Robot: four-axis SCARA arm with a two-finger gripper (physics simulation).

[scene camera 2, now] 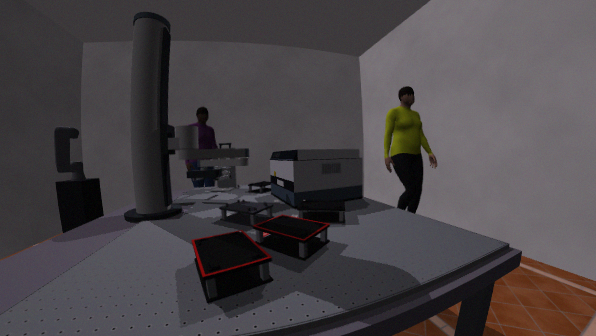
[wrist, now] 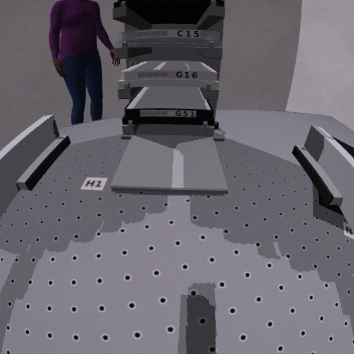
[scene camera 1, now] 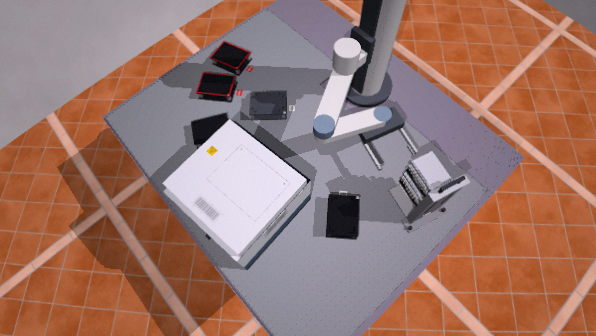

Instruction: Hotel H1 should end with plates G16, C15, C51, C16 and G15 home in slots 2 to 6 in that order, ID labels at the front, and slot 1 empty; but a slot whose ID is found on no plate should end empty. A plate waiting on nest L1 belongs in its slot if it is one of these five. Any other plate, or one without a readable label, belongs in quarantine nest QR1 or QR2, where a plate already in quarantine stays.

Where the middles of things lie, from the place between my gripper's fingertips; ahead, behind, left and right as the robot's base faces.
I see the plate C15 (wrist: 161, 36) 13 cm to the left of my hand, 5 cm above it and 2 cm ahead of it. Round my hand: white instrument (scene camera 1: 261, 241): 55 cm ahead, 31 cm to the right, 1 cm below; black nest N6 (scene camera 1: 343, 215): 30 cm ahead, 7 cm below; plate G16 (wrist: 150, 72): 13 cm to the left, 2 cm ahead, 2 cm above.
